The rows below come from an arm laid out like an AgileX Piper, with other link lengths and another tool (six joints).
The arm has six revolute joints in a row. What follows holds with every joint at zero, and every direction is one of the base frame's. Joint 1 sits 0.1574 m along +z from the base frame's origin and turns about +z. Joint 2 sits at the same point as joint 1 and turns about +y. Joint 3 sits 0.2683 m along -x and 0.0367 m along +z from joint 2 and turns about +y. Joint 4 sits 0.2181 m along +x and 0.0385 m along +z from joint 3 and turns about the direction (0.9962, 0, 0.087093). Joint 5 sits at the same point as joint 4 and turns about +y. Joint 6 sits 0.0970 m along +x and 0.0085 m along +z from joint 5 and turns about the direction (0.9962, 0, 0.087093). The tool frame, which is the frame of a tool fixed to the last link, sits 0.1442 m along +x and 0.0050 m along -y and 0.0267 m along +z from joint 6; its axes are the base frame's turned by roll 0.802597, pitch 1.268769 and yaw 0.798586 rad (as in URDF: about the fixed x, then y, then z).
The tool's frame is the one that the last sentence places.
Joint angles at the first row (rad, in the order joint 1, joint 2, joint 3, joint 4, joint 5, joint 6):
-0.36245 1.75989 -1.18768 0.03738 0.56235 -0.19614
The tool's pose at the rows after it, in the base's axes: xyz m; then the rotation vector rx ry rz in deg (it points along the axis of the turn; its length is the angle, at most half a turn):
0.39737 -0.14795 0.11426 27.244 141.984 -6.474
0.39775 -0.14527 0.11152 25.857 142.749 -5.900
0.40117 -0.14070 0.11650 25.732 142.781 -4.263
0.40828 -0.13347 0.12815 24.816 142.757 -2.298
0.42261 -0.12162 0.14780 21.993 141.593 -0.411
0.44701 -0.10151 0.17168 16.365 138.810 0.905
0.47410 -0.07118 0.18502 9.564 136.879 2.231
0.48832 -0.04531 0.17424 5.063 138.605 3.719
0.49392 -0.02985 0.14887 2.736 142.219 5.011
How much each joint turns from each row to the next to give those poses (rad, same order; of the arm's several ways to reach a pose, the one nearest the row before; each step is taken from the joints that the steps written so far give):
-0.00211 0.02484 0.00003 0.00565 0.00117 -0.03818
0.00000 0.00716 -0.00280 0.01767 0.00584 -0.03320
0.00118 0.00001 -0.02570 0.03410 0.02996 -0.02406
0.00803 -0.00002 -0.05525 0.03227 0.05744 -0.02233
0.02329 0.00002 -0.07612 0.02858 0.05360 -0.02426
0.05111 0.01087 -0.08682 0.01819 0.01744 -0.02708
0.07565 0.04182 -0.09177 0.00108 0.00482 -0.01581
0.05822 0.06461 -0.06702 -0.00741 0.02736 -0.00134
0.03193 0.07517 -0.04463 -0.00380 0.03140 0.00000

